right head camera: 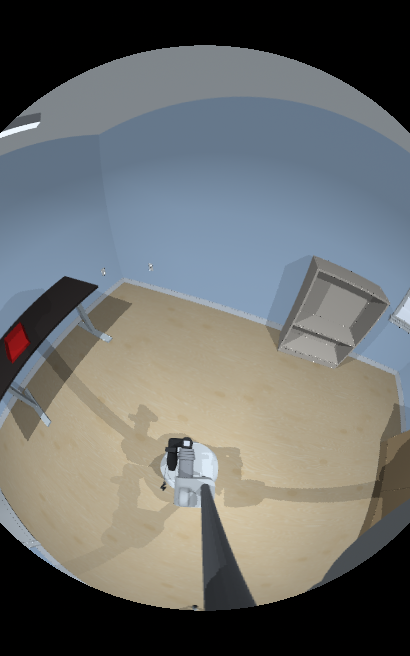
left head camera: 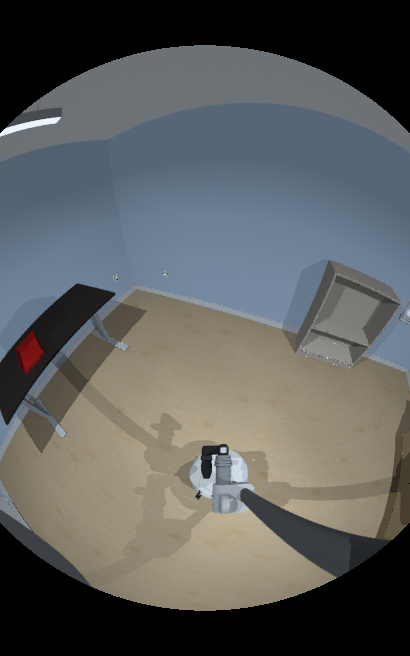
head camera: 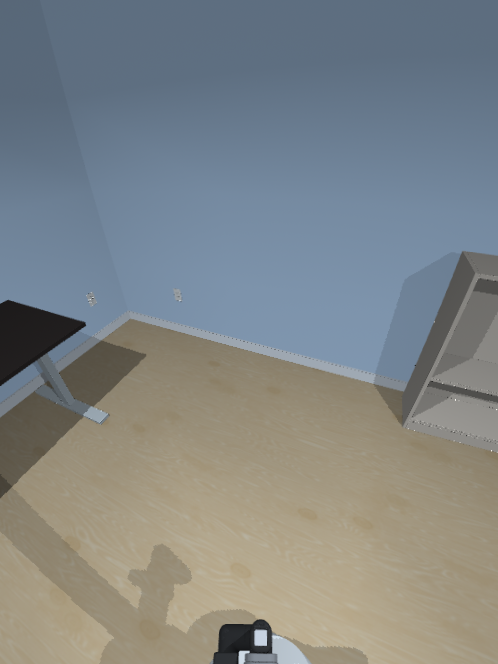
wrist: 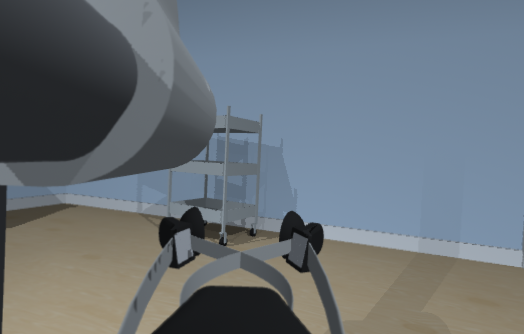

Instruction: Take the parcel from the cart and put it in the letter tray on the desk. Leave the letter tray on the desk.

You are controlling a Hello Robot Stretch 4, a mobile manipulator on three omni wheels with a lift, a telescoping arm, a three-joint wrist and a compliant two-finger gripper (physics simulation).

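Frame: origin at the robot's base, x ahead, y left, z up, level; millimetres.
Seen in the pictures: gripper, fingertip midpoint: [right head camera: 170,491] [left head camera: 205,499] [wrist: 242,228].
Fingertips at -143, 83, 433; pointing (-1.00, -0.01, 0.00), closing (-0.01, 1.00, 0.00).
Observation:
A point is followed by its place in that frame, as x, y, z.
My gripper [wrist: 242,228] @(-143, 83, 433) is open in the wrist view, with its two black fingertips apart and floor and cart showing between them. The grey cart [wrist: 224,182] @(-1632, -59, 333) stands against the blue wall in the wrist view, far beyond the fingertips, its upper left hidden behind the robot's own body. The parcel does not show in these views. A red tray-like thing [left head camera: 30,352] @(583, 1590, 694) [right head camera: 17,343] @(575, 1580, 695), which looks like the letter tray, lies on the black desk [left head camera: 75,305] @(1172, 1353, 692) [right head camera: 60,295] @(1210, 1388, 692) at the left of both side head views. The desk [head camera: 32,332] @(1246, 1217, 692) also shows at the left of the head view.
A grey shelf unit [head camera: 436,343] @(1249, -944, 588) [left head camera: 316,310] @(1196, -923, 595) [right head camera: 300,305] @(1168, -914, 641) stands against the wall at the right. A brown wooden piece of furniture [left head camera: 402,505] [right head camera: 395,465] @(-503, -1945, 283) shows at the right edge of the side head views. The desk's metal feet [head camera: 96,414] stand on the floor.

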